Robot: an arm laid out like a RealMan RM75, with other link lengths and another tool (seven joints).
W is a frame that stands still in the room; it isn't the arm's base.
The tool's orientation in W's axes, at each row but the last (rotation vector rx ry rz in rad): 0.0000 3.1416 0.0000; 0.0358 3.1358 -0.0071; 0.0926 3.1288 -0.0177; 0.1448 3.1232 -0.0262; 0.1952 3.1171 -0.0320; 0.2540 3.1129 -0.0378
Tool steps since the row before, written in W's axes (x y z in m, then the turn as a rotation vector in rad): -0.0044 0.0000 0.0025 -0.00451 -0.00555 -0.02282; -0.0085 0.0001 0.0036 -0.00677 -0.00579 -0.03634; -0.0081 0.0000 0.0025 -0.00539 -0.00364 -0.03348; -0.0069 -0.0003 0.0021 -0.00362 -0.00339 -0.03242; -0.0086 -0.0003 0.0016 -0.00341 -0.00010 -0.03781; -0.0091 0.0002 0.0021 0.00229 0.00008 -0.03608
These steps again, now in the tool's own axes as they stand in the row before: 0.0044 0.0000 -0.0025 0.00451 -0.00555 0.02282; 0.0085 -0.0001 -0.0036 0.00684 -0.00578 0.03633; 0.0081 -0.0005 -0.0026 0.00556 -0.00359 0.03346; 0.0068 -0.0010 -0.0022 0.00380 -0.00319 0.03242; 0.0085 -0.0014 -0.0017 0.00411 0.00020 0.03774; 0.0090 -0.0013 -0.0023 -0.00152 0.00127 0.03610
